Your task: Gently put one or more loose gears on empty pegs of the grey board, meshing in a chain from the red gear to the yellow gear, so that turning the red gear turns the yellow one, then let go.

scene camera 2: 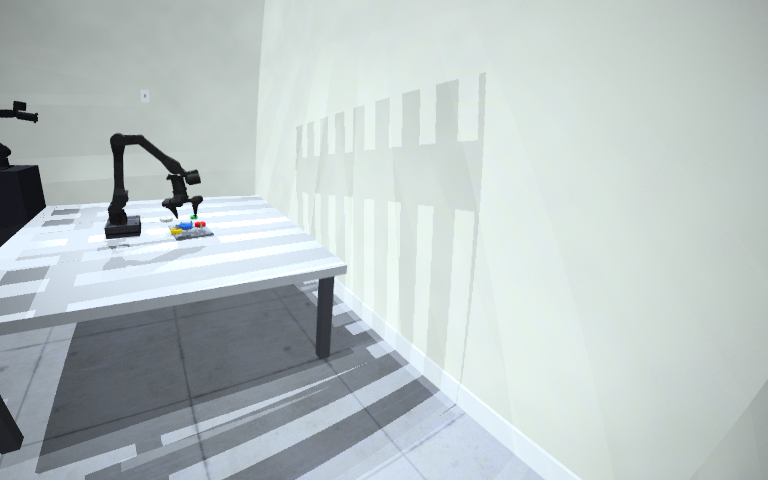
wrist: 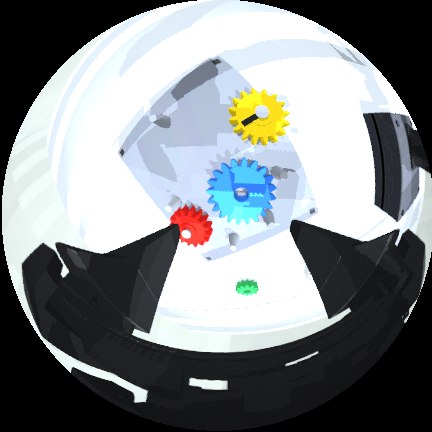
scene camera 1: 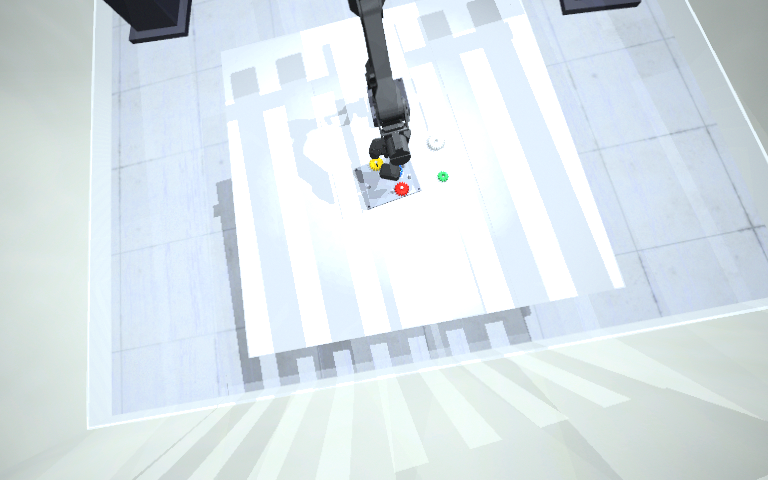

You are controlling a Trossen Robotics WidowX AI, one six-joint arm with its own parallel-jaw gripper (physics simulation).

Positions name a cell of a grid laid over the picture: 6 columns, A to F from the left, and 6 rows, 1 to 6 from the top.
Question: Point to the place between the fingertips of the gripper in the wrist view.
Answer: D4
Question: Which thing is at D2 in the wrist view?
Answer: A yellow gear.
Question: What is the gripper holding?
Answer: Nothing.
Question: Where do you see a blue gear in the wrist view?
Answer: At D3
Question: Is the gripper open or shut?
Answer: Open.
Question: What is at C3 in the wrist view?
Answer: A grey board.
